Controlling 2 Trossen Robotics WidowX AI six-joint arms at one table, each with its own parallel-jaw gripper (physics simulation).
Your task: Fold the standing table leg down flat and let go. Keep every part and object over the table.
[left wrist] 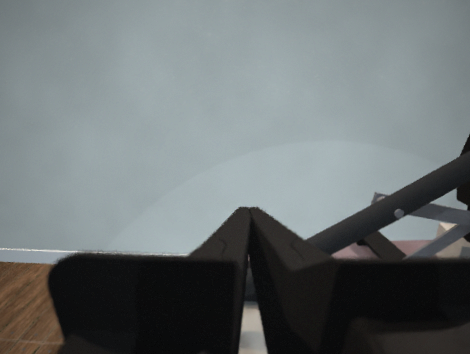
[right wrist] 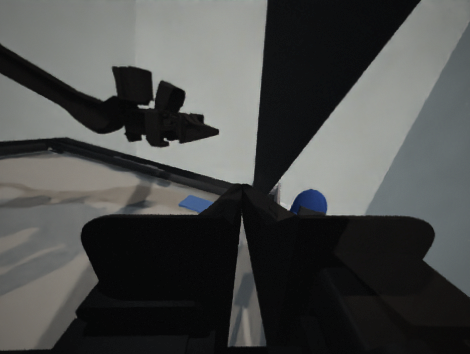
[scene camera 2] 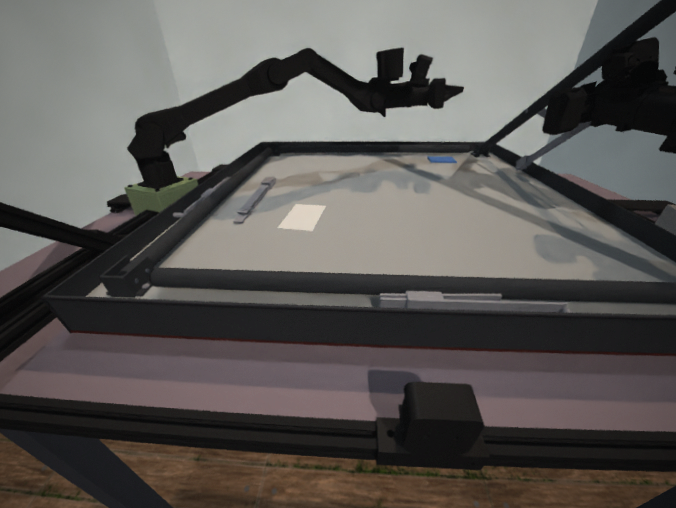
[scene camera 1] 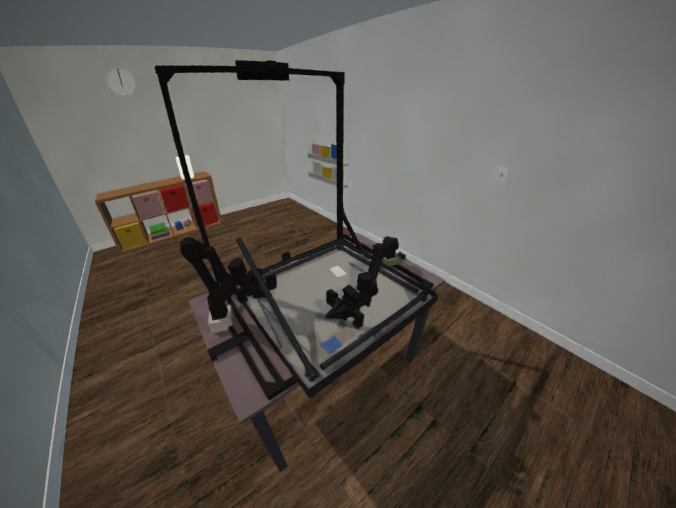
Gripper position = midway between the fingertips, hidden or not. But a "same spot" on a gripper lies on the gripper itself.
Labels:
my left gripper: left wrist 247,217; right wrist; scene camera 2 463,89; scene camera 1
same spot on my left gripper: (right wrist: pixel 188 128) = (scene camera 1: pixel 338 308)

